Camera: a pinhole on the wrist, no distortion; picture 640 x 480 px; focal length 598.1 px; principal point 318.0 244.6 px. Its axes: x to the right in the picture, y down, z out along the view. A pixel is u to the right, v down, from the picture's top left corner.
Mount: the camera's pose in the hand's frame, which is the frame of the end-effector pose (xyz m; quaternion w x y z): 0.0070 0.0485 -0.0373 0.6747 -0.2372 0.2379 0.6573
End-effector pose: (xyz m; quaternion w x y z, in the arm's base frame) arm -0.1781 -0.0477 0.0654 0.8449 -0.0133 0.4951 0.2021
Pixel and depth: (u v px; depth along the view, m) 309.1 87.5 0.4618
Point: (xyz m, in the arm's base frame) 0.0312 0.3735 0.1788
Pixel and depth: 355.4 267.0 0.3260
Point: -0.1069 0.2453 0.2179
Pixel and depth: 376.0 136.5 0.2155
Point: -0.1314 0.1778 0.1196
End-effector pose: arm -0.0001 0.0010 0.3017 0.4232 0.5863 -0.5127 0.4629
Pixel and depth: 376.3 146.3 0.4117
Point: -0.3046 -0.3040 0.3318
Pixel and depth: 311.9 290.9 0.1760
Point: -0.1471 -0.1135 0.2789
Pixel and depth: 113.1 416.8 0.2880
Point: -0.1318 -0.2417 0.1785
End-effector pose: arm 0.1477 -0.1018 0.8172 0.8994 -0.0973 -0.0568 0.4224
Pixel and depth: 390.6 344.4 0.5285
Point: -0.2863 0.1538 1.0411
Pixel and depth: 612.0 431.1 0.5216
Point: -0.4169 0.1748 0.8828
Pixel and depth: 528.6 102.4 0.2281
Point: -0.0172 0.1181 0.8486
